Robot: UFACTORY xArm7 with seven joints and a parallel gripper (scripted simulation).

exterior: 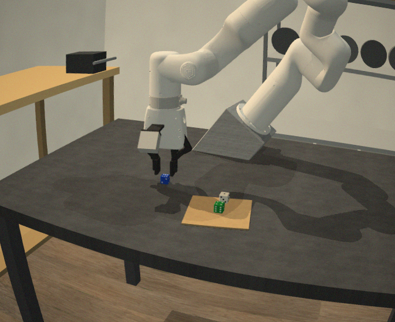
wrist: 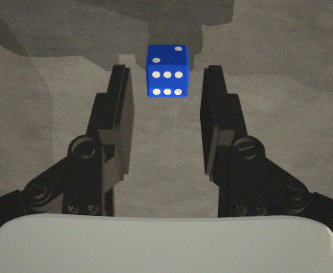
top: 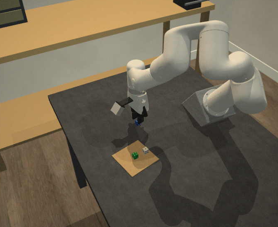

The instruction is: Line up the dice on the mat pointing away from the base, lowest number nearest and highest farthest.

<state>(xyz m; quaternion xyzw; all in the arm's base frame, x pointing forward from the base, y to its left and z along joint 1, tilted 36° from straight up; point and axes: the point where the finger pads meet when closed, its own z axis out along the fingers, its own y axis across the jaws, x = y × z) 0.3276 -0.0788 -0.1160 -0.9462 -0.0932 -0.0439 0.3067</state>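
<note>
My hand is 3 cm above the blue die. Also, from my hand: green die (18 cm to the left, 10 cm ahead, 3 cm below); white die (17 cm to the left, 5 cm ahead, 3 cm below); tan square mat (18 cm to the left, 10 cm ahead, 4 cm below).
</note>
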